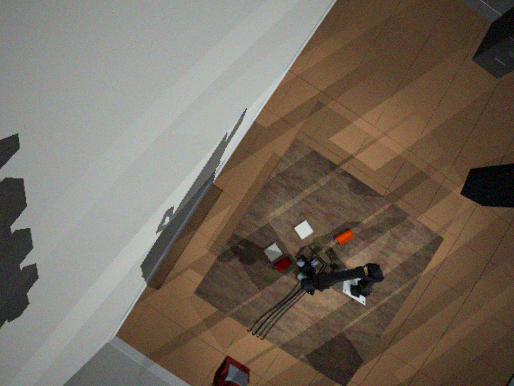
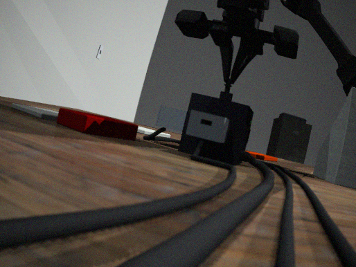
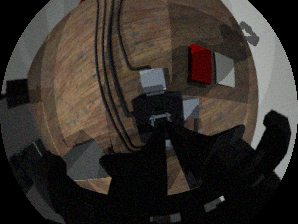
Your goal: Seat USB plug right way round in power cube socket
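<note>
My gripper tip is now 20 mm above the dark USB plug. The rest, counted from my gripper tip: white flat tile: 250 mm ahead, 100 mm below; then orange tile: 160 mm behind, 310 mm to the right, 100 mm below; then red block: 150 mm ahead, 50 mm to the left, 90 mm below.
</note>
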